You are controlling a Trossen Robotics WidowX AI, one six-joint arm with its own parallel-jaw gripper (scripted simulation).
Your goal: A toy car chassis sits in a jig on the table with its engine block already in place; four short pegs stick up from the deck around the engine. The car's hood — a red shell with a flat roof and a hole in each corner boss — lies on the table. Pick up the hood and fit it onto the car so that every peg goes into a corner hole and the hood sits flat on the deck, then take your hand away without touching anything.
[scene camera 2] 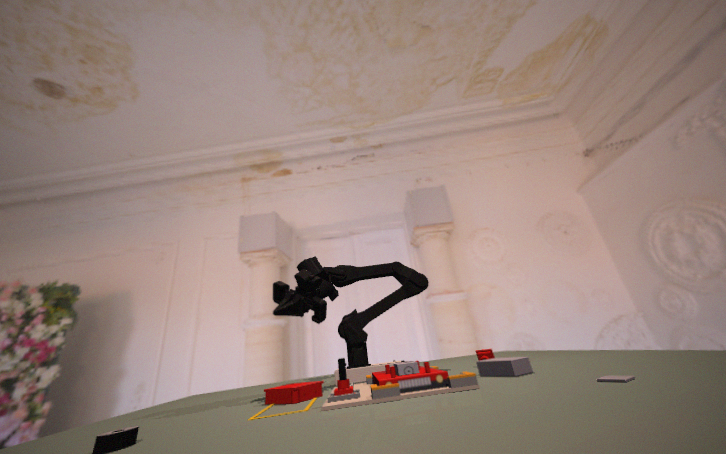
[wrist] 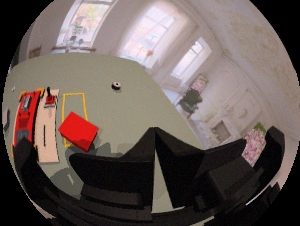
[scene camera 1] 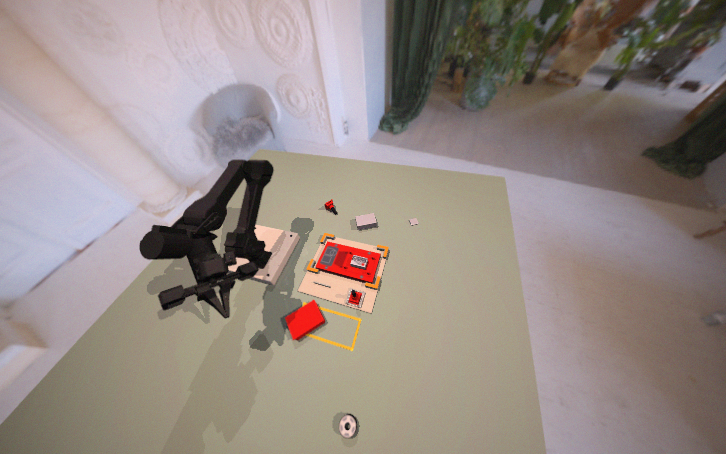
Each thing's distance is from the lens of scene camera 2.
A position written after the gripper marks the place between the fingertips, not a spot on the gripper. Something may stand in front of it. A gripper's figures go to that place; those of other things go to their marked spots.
gripper (scene camera 2: pixel 273 313): 0.79 m
red hood (scene camera 2: pixel 293 393): 0.61 m
